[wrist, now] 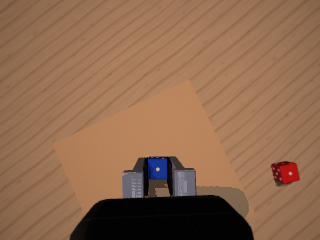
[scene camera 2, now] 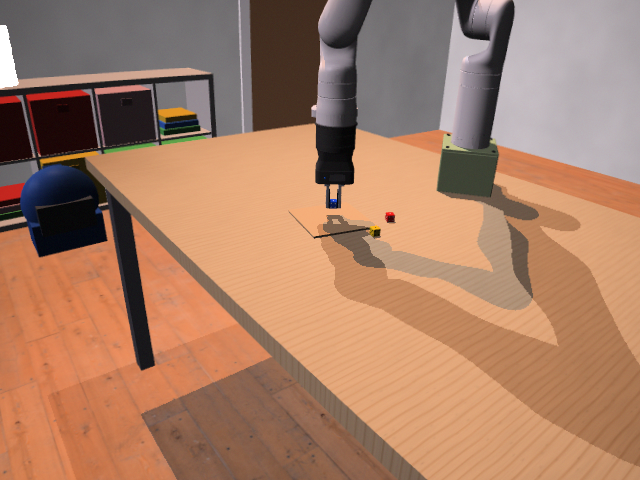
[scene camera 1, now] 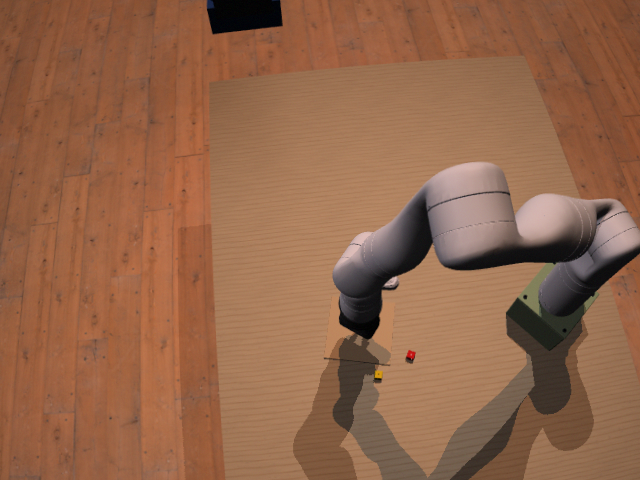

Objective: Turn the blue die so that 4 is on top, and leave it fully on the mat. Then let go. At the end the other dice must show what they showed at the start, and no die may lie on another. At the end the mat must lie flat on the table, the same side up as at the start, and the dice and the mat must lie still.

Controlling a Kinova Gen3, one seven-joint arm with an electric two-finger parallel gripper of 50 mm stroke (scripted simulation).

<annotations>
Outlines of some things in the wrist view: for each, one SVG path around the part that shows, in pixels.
My gripper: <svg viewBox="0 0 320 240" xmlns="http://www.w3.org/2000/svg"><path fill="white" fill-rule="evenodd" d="M248 222L226 200L216 195L196 195L196 171L193 168L184 168L176 156L166 157L167 184L169 193L173 196L145 197L148 196L149 188L148 157L140 157L132 170L124 170L122 173L123 198L100 200L94 204L70 235L70 240L254 240Z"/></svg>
A tan mat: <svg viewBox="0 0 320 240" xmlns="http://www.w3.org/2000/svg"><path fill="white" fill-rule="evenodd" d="M149 180L148 196L145 197L173 196L169 193L167 179ZM190 80L182 82L53 143L53 147L85 215L100 200L123 198L122 173L124 170L132 170L138 158L176 156L184 168L193 168L196 171L196 195L220 196L244 219L255 214Z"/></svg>
</annotations>
